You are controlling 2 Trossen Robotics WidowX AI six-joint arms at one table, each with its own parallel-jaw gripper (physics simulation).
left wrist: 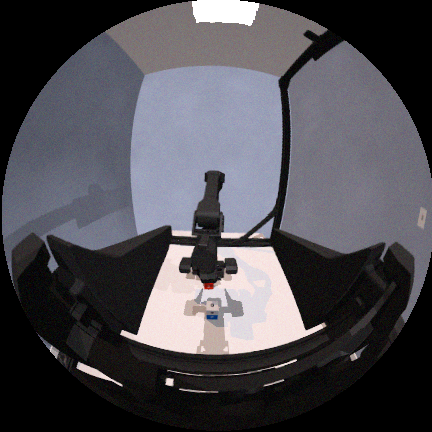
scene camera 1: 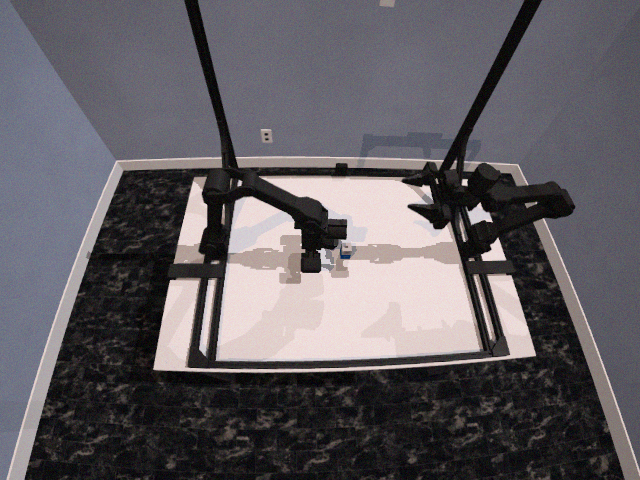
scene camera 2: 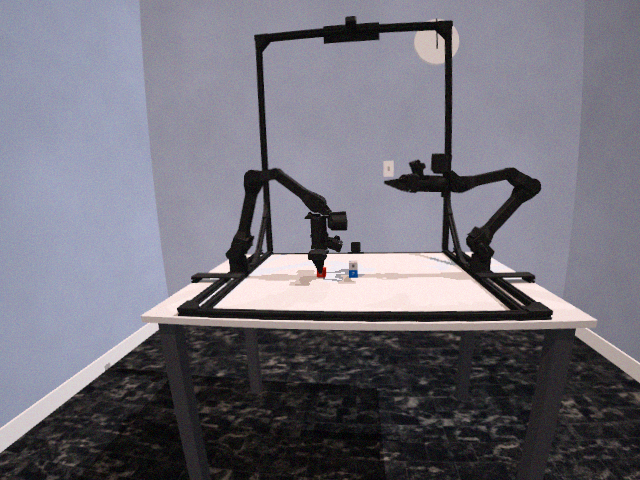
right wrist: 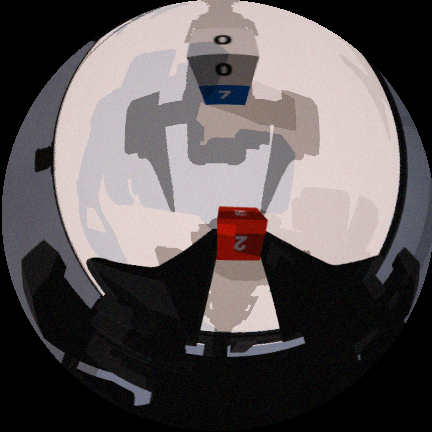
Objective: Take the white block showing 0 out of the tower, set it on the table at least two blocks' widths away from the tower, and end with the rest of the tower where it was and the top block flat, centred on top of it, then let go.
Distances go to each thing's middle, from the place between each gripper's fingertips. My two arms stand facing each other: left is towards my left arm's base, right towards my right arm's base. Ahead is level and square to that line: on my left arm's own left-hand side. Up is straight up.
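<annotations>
Blue block showing 7 [right wrist: 212, 94]: 1 cm below my right hand, 1 cm behind it, 12 cm to the left of it. Red block showing 2 [right wrist: 240, 232]: right at my right hand.
My left hand: 330 mm above the blue block showing 7 and 120 mm to the left of it. Red block showing 2, from my left hand: 320 mm below, 240 mm to the right, 20 mm ahead.
</annotations>
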